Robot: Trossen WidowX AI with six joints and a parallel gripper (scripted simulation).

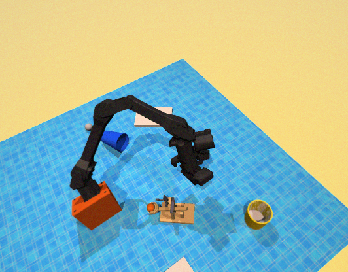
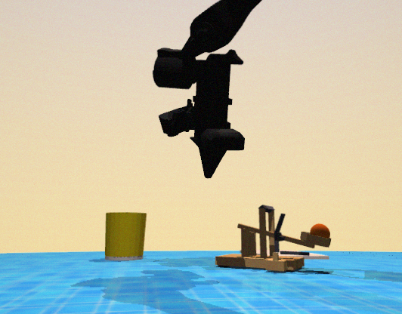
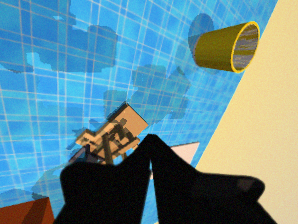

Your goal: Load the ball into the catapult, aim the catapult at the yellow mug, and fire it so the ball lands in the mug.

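My gripper tip is now 18 cm past the orange ball, 6 cm to the right of it and 10 cm above it. From my gripper tip the other things lie so: yellow mug 15 cm ahead, 21 cm to the right, 13 cm below; white tile 9 cm ahead, 50 cm to the left, 15 cm below; wooden catapult 12 cm behind, 3 cm to the left, 11 cm below.
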